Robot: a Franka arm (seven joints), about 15 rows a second.
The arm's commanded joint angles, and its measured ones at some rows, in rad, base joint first. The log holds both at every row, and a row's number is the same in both.
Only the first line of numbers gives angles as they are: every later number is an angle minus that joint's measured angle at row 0.
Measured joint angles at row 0: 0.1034, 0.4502, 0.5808, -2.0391, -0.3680, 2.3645, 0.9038
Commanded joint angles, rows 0 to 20: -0.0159, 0.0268, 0.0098, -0.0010, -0.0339, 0.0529, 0.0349; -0.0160, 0.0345, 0.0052, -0.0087, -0.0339, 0.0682, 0.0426; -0.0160, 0.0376, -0.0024, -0.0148, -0.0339, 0.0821, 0.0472; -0.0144, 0.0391, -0.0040, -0.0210, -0.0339, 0.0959, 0.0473; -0.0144, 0.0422, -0.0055, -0.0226, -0.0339, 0.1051, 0.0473; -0.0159, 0.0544, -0.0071, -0.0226, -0.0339, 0.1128, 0.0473; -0.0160, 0.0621, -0.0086, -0.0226, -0.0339, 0.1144, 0.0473; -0.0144, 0.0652, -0.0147, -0.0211, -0.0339, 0.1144, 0.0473; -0.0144, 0.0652, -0.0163, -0.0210, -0.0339, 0.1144, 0.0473; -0.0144, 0.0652, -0.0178, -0.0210, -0.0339, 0.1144, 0.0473; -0.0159, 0.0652, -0.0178, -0.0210, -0.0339, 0.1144, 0.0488; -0.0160, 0.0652, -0.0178, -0.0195, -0.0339, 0.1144, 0.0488; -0.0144, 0.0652, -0.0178, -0.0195, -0.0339, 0.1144, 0.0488; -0.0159, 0.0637, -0.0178, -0.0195, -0.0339, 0.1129, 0.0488; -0.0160, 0.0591, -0.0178, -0.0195, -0.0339, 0.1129, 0.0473; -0.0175, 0.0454, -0.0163, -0.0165, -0.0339, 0.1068, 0.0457; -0.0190, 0.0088, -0.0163, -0.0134, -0.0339, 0.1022, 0.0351; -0.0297, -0.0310, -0.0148, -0.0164, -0.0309, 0.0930, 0.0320; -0.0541, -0.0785, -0.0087, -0.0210, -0.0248, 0.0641, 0.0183; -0.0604, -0.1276, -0.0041, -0.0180, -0.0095, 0.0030, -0.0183; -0.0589, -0.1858, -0.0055, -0.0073, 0.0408, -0.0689, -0.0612
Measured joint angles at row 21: -0.0295, -0.0235, -0.0217, -0.0009, -0.0064, 0.0738, 0.0082
